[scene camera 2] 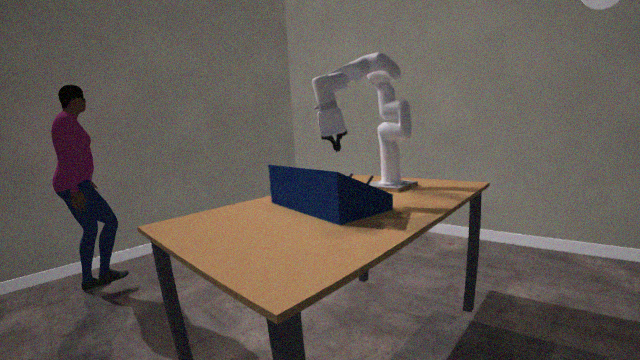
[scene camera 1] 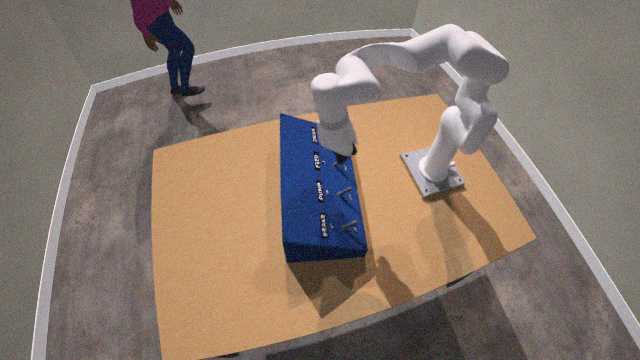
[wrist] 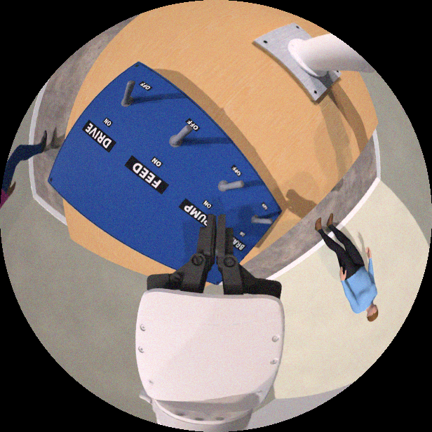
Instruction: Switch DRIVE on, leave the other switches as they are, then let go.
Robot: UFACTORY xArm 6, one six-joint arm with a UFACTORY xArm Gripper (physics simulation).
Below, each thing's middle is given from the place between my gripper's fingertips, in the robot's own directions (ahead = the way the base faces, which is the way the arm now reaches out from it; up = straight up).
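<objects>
Here is the blue sloped switch panel (scene camera 1: 313, 212), and I see my gripper 3 cm to the left of it, 6 cm short of it and 14 cm above it.
</objects>
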